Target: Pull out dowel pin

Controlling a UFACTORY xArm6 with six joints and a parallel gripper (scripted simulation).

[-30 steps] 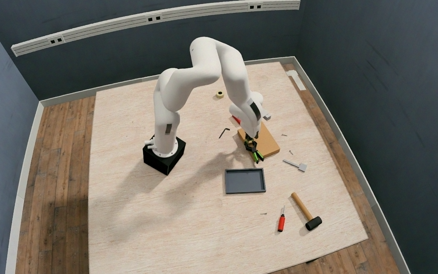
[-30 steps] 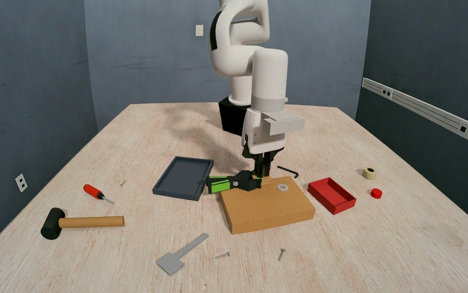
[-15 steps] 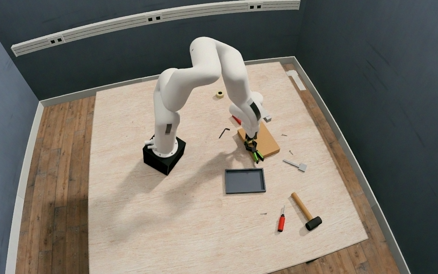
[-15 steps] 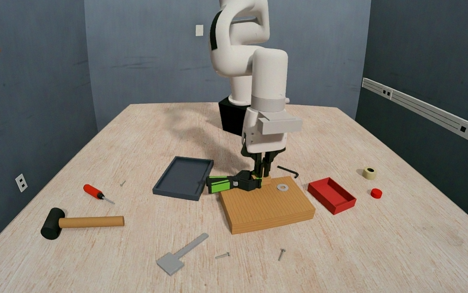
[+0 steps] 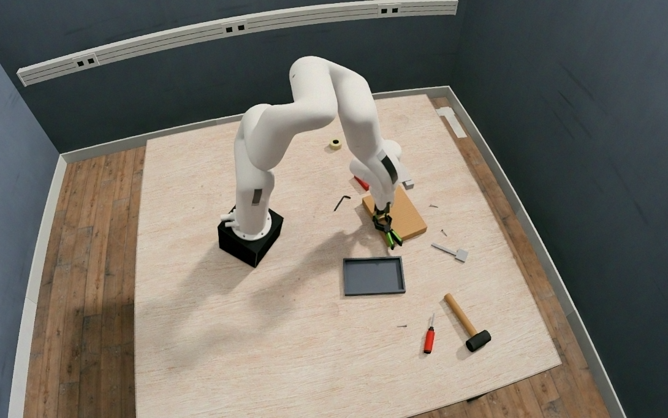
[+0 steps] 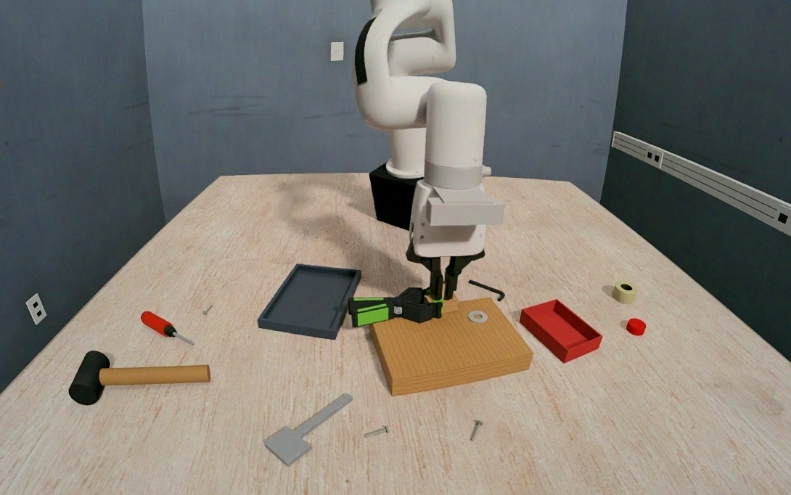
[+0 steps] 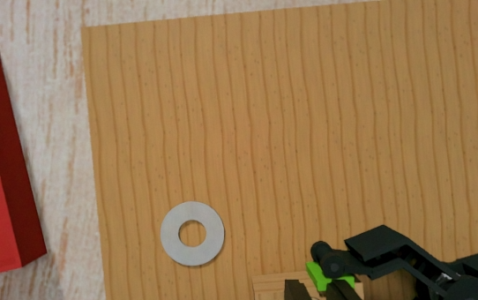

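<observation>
Now: the dowel pin 2 cm below my hand. From my hand the other things lie so: small wooden block (4 cm below); hex key (12 cm to the left, 9 cm behind, 8 cm below); washer (5 cm to the left, 5 cm below, 2 cm ahead).
</observation>
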